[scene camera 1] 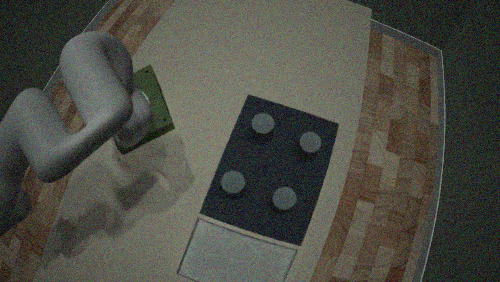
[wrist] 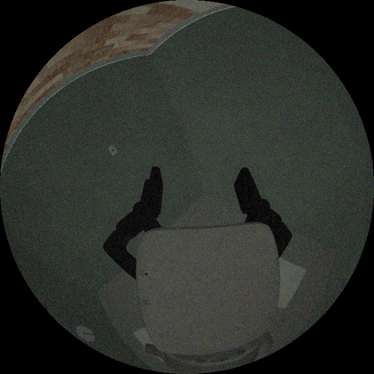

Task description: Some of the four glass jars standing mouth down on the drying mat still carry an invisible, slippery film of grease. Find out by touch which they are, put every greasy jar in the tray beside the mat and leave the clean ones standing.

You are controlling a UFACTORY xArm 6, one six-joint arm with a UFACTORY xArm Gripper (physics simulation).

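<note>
Four glass jars stand apart on the dark drying mat [scene camera 1: 270, 162] in the scene view: one jar [scene camera 1: 262, 123] at the upper left, one jar [scene camera 1: 310, 142] at the upper right, one jar [scene camera 1: 233, 182] at the lower left and one jar [scene camera 1: 284, 198] at the lower right. They look like pale round discs from above; no grease can be seen. The pale tray [scene camera 1: 235, 255] lies against the mat's lower edge, holds no jar, and is cut off by the frame. My gripper [wrist: 200, 175] is open and empty in the wrist view, away from the jars. The scene view does not show its fingers.
The grey arm [scene camera 1: 95, 85] reaches in from the left, over a green plate [scene camera 1: 161, 107]. A beige runner [scene camera 1: 300, 50] lies under the mat and tray on the wooden table [scene camera 1: 400, 150] [wrist: 110, 37]. Shadows fall on the runner left of the mat.
</note>
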